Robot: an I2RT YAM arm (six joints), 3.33 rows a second.
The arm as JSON. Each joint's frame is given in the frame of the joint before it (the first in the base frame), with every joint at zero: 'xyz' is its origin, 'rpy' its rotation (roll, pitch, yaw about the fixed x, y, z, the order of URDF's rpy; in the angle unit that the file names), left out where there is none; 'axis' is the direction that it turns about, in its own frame. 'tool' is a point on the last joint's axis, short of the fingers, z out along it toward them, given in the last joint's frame.
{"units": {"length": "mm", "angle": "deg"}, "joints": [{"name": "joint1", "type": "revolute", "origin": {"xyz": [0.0, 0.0, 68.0], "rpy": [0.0, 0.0, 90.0]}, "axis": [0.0, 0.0, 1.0]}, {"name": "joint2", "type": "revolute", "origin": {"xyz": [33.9, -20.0, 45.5], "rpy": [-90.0, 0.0, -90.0]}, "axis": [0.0, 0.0, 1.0]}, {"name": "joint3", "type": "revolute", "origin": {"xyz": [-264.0, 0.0, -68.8], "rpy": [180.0, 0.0, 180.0]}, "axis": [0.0, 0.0, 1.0]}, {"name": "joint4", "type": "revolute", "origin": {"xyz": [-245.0, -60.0, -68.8], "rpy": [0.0, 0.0, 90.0]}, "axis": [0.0, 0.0, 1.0]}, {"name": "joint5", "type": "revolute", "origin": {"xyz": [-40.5, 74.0, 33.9], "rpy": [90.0, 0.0, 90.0]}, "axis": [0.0, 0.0, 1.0]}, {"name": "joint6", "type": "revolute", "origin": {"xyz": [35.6, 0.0, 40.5], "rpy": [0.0, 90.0, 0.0]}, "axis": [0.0, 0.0, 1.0]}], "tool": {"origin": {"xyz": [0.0, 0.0, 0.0], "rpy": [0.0, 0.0, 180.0]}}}
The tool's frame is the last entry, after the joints.
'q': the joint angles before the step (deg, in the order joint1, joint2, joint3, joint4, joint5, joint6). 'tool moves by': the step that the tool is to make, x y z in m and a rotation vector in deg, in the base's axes. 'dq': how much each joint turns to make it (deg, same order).
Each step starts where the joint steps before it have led.
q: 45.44, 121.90, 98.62, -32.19, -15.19, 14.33
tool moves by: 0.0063, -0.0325, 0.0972, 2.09, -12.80, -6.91
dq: -2.82, -8.91, 6.24, -4.79, 8.29, -1.60
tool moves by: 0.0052, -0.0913, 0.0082, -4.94, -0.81, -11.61
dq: -9.81, -11.26, -12.12, -1.66, 4.43, -1.73
